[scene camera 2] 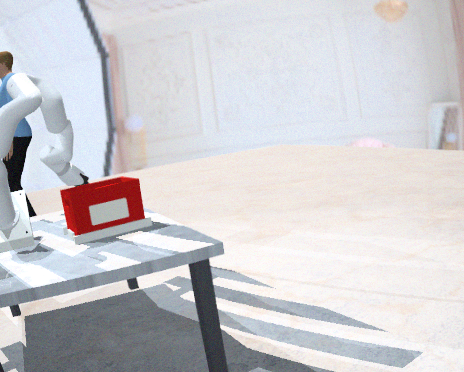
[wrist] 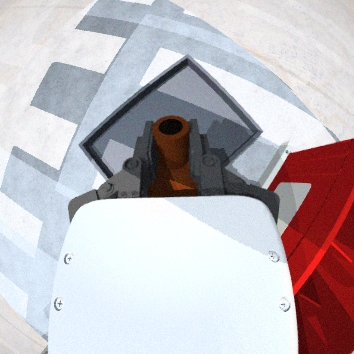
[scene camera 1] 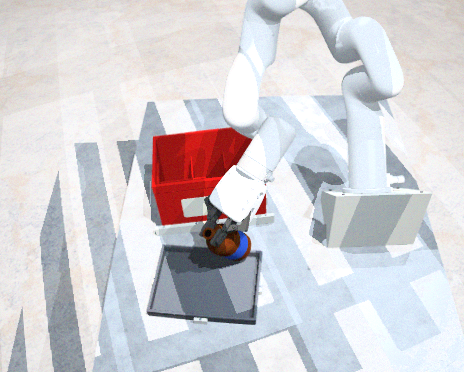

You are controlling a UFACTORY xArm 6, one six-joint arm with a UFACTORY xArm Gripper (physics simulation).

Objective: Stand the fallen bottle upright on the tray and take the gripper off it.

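Places are measured from the arm's base along level axes (x ahead, y left, z up), in centimetres.
Pixels of known places: gripper, fingertip midpoint: [wrist: 171, 133] [scene camera 1: 208, 240]; arm's base, origin of the base link: [scene camera 2: 5, 216] [scene camera 1: 367, 191].
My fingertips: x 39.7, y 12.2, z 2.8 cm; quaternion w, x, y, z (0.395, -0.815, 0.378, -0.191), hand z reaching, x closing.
Ahead of a thing's pixels: the offset from my fingertips to its top centre. "*": to the spot under its first point.
The brown bottle [scene camera 1: 226, 247] [wrist: 172, 150] with a blue band is tilted, its open mouth up and to the left and its base to the right in scene camera 1. It is over the back right part of the dark grey tray @(* dx +4.7, dy +5.3, dz -14.0 cm) [scene camera 1: 195, 295] [wrist: 200, 95] and casts a shadow there. My gripper [scene camera 1: 212, 235] [wrist: 171, 133] is shut on the bottle's neck, one finger on each side. The bottle's lower body is hidden behind the gripper housing in the wrist view. Neither bottle nor tray shows in scene camera 2, where part of the gripper shows behind the crate.
A red crate @(dx -0.9, dy -24.8, dz +3.0 cm) [scene camera 1: 172, 202] [scene camera 2: 80, 217] [wrist: 325, 172] with a pale label stands on the table just behind the tray, close to the gripper. The arm's base block [scene camera 1: 372, 220] stands to the right. A person in blue [scene camera 2: 23, 129] is at the left in scene camera 2.
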